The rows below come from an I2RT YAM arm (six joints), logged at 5 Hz.
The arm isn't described. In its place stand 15 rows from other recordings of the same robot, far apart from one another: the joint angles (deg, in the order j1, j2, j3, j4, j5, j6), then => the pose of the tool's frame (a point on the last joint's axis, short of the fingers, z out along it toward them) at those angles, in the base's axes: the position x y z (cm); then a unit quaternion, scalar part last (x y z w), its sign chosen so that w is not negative.
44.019, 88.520, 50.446, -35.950, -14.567, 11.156 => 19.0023, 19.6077, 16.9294, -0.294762, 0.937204, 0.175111, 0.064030
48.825, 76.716, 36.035, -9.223, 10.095, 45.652 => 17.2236, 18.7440, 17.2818, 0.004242, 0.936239, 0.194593, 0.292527
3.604, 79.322, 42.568, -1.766, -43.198, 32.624 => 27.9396, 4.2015, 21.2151, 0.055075, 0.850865, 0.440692, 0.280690
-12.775, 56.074, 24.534, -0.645, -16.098, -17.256 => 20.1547, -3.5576, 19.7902, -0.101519, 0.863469, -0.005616, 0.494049
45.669, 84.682, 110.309, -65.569, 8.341, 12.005 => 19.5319, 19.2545, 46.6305, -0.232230, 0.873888, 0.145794, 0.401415
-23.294, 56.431, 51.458, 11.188, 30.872, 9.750 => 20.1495, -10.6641, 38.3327, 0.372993, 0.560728, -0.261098, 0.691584
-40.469, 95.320, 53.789, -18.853, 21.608, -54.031 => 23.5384, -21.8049, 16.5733, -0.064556, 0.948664, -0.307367, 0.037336
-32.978, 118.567, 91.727, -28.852, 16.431, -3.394 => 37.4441, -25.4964, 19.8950, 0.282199, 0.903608, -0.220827, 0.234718
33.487, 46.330, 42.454, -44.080, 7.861, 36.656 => 13.5608, 8.3875, 26.6618, 0.050330, 0.930211, 0.153272, 0.329669
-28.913, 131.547, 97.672, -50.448, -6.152, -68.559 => 38.9426, -21.0732, 11.5481, -0.340711, 0.937336, -0.001823, 0.072899
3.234, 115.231, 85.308, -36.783, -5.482, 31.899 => 41.7225, 2.6982, 18.1586, 0.232820, 0.950231, 0.105513, 0.178111
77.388, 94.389, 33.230, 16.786, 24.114, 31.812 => 7.6873, 27.6963, 11.6587, -0.274478, 0.862445, 0.197543, 0.376600
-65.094, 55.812, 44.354, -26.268, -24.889, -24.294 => 10.1085, -18.2132, 27.6978, 0.216601, 0.854759, -0.165022, 0.441859
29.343, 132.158, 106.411, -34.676, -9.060, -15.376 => 43.1194, 24.8832, 16.1888, -0.385311, 0.883718, 0.106736, 0.243282
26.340, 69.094, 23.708, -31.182, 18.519, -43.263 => 15.3431, 6.3347, 12.3049, -0.543981, 0.815613, -0.175047, 0.090654
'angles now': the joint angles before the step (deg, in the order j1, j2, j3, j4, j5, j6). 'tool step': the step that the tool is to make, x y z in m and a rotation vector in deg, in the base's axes. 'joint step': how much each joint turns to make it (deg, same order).
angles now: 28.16, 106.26, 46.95, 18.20, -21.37, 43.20
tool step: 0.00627, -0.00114, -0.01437, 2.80, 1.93, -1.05
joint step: -0.83, 3.60, 0.06, 4.24, -2.03, 2.92
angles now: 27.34, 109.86, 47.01, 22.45, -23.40, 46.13
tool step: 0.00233, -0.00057, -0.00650, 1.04, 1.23, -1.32
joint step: -0.27, 1.54, 0.03, 1.67, -0.16, 1.98
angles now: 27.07, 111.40, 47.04, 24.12, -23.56, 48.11
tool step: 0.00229, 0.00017, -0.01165, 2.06, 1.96, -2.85
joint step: -0.11, 2.67, -0.31, 3.83, 0.36, 4.19
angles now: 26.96, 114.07, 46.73, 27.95, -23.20, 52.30
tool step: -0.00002, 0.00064, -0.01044, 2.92, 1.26, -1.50
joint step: 0.02, 2.46, -0.80, 4.96, -0.79, 3.74
